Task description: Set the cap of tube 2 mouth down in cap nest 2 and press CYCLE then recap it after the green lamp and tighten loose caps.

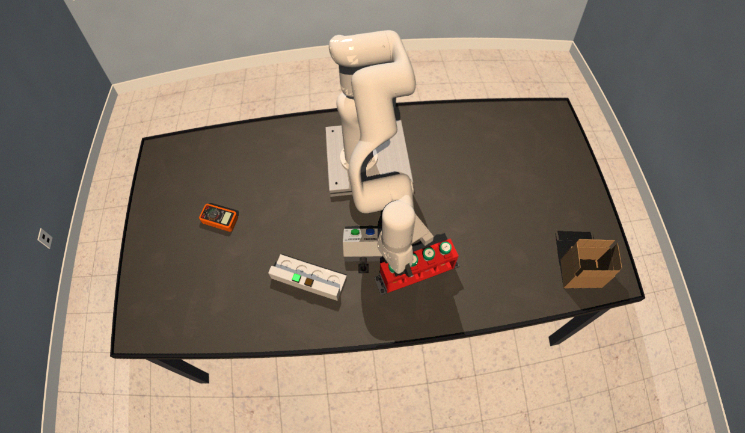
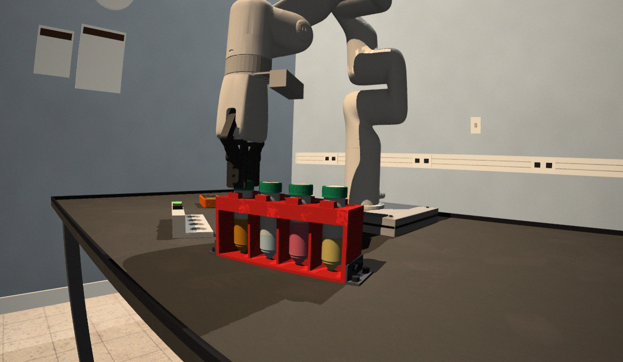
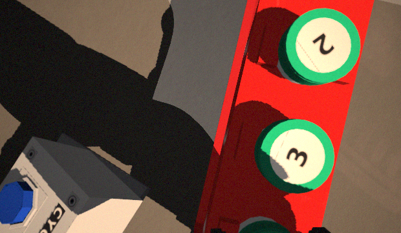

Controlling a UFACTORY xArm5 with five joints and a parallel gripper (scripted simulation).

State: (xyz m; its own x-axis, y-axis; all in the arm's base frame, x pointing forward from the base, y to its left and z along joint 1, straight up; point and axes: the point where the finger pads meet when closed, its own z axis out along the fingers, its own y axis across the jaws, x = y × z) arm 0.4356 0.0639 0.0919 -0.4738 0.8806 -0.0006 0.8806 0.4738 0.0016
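The green key lies 140 mm behind my hand, 100 mm to the right of it and 60 mm below it. Also, from my hand: blue key (140 mm behind, 60 mm to the right, 60 mm below); then key housing (120 mm behind, 80 mm to the right, 80 mm below); then table edge (200 mm ahead, 50 mm to the right, 120 mm below).
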